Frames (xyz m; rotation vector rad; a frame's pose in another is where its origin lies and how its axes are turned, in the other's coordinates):
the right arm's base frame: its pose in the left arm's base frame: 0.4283 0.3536 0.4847 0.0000 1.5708 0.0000
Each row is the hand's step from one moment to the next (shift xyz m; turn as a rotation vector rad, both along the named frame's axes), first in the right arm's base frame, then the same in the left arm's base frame.
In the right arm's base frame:
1: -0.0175 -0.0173 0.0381 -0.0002 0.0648 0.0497
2: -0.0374 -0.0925 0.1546 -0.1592 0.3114 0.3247
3: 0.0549 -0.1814 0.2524 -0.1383 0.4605 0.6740
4: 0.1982 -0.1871 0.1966 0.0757 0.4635 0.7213
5: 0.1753 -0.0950 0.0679 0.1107 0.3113 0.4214
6: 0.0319 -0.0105 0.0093 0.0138 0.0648 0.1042
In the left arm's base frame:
1: 0.0381 -0.0173 0.0175 0.0497 0.0648 0.0002
2: 0.1546 -0.0925 0.0374 0.3247 0.3114 0.1592
3: 0.2524 -0.1814 -0.0549 0.6740 0.4605 0.1383
4: 0.1966 -0.1871 -0.1982 0.7213 0.4635 -0.0757
5: 0.0679 -0.0950 -0.1753 0.4214 0.3113 -0.1107
6: 0.0093 -0.0105 -0.0319 0.1042 0.0648 -0.0138

